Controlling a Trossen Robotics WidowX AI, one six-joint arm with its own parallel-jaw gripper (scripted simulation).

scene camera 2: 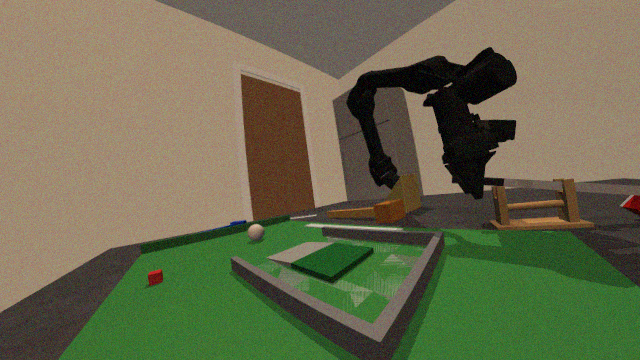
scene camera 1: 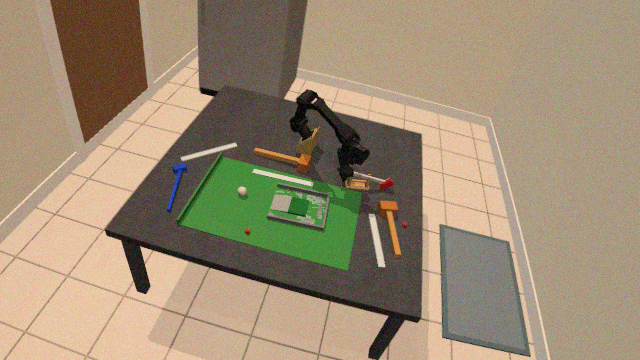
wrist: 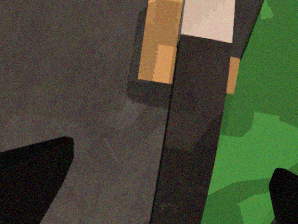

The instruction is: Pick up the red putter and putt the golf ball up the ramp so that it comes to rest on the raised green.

Labels:
same spot on green mat: [wrist: 251, 140] = [scene camera 2: 482, 235]

